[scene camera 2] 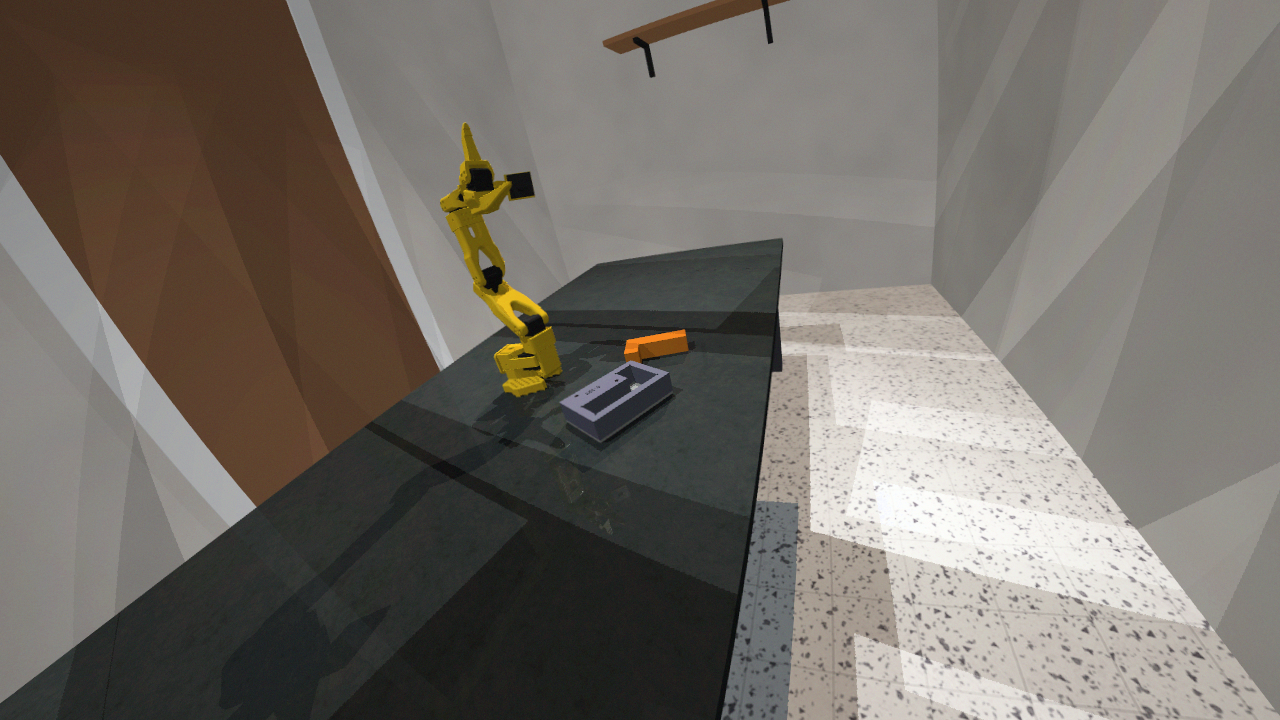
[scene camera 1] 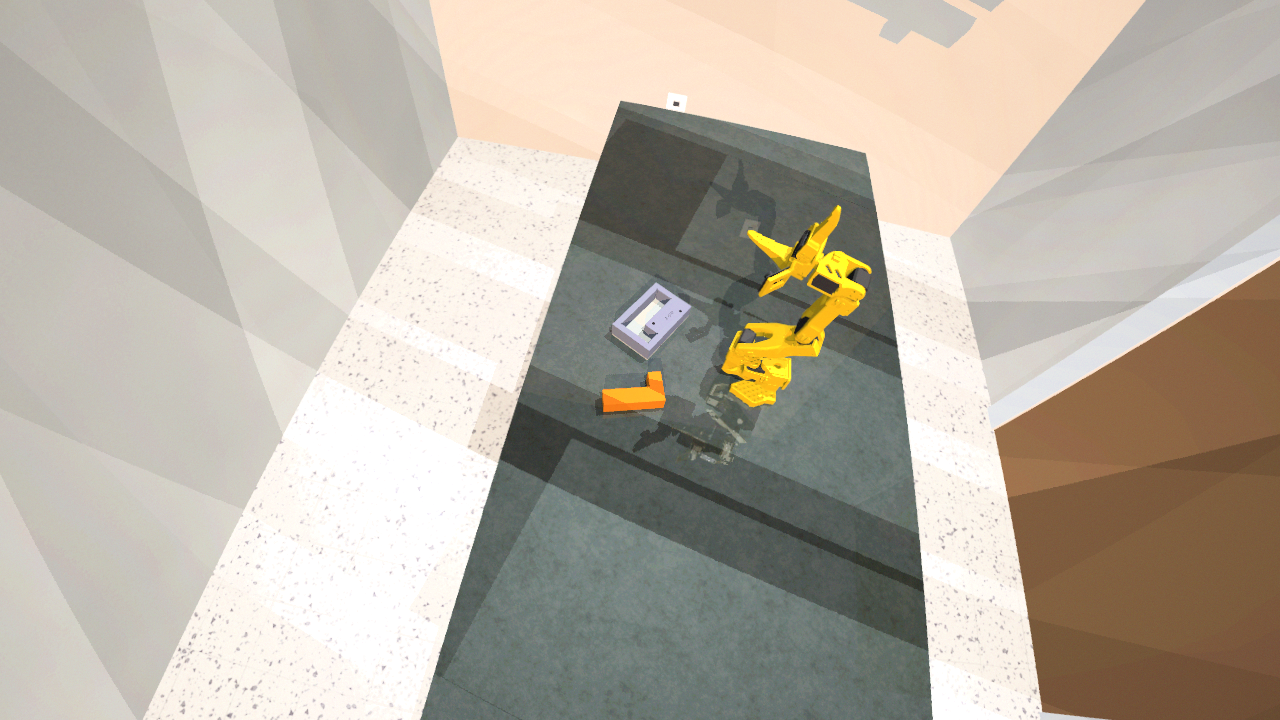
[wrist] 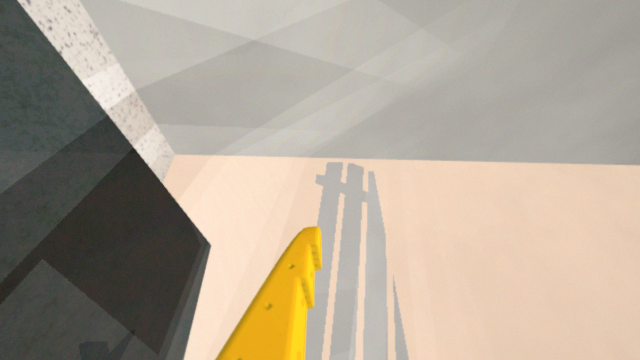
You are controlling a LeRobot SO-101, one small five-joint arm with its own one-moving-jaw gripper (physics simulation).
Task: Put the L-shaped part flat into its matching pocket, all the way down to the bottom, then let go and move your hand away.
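Seen in the pictures: end effector, tool point: point(scene camera 2: 508, 182) point(scene camera 1: 751, 232) point(wrist: 319, 242); arm's base, origin of the base link: point(scene camera 2: 542, 380) point(scene camera 1: 743, 379).
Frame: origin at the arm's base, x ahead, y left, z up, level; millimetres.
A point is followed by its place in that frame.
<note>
The orange L-shaped part point(scene camera 1: 632, 397) {x 205, y 99, z 30 mm} point(scene camera 2: 658, 345) {x 211, y 81, z 21 mm} lies flat on the table, outside the pocket, with its short leg toward the arm's base side. The lavender block point(scene camera 1: 671, 317) {x 160, y -86, z 36 mm} point(scene camera 2: 586, 396) {x 162, y -107, z 36 mm} with the L-shaped pocket lies on the table near it, apart from it; the pocket holds no part and its light floor shows. My yellow gripper point(scene camera 1: 793, 221) is fully open and empty, raised high above the table, well away from the part and the block. In the wrist view one notched jaw shows, pointing toward the wall; the part and the block do not show there.
The yellow arm's base point(scene camera 1: 759, 367) {x -13, y 6, z 63 mm} point(scene camera 2: 528, 367) {x -5, y -18, z 39 mm} stands on the dark table point(scene camera 1: 716, 573) {x 20, y 364, z 0 mm} point(scene camera 2: 680, 501) {x 335, y -249, z 0 mm}, beside the block and the part. The table's long edge runs past the part, on the side away from the base. A wooden shelf point(scene camera 2: 689, 22) is on the wall.
</note>
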